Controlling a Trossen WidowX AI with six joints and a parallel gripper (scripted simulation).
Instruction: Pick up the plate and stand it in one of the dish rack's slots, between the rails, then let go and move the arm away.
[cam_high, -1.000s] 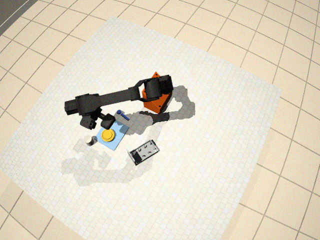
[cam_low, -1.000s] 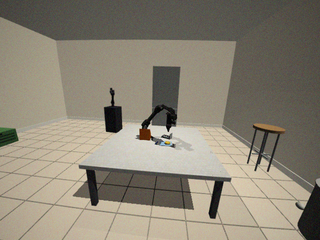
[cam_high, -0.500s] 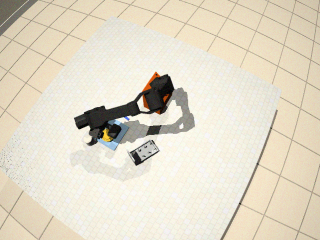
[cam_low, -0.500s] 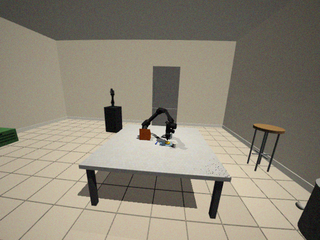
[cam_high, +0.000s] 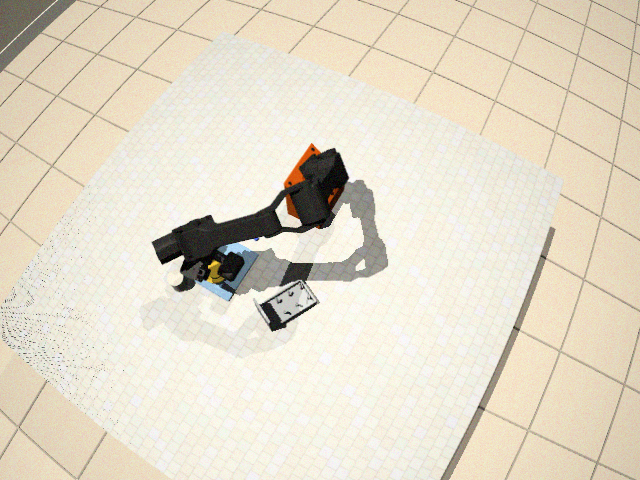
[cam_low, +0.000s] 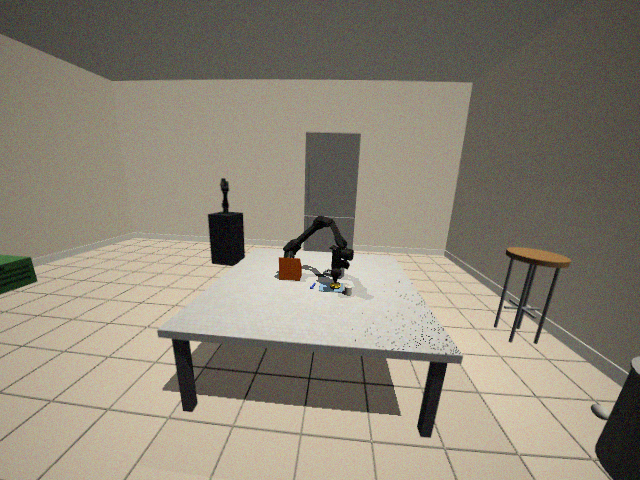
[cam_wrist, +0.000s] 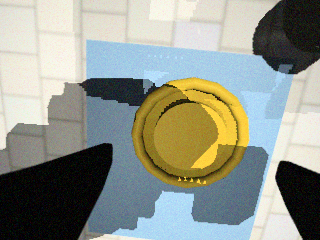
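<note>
Now: the yellow plate 30 mm below my gripper tip. Also, from my gripper tip: blue spoon: 140 mm behind, 20 mm to the right, 50 mm below; then cream cup: 90 mm ahead, 60 mm to the right, 30 mm below; then light blue mat: 20 mm behind, 50 mm below.
</note>
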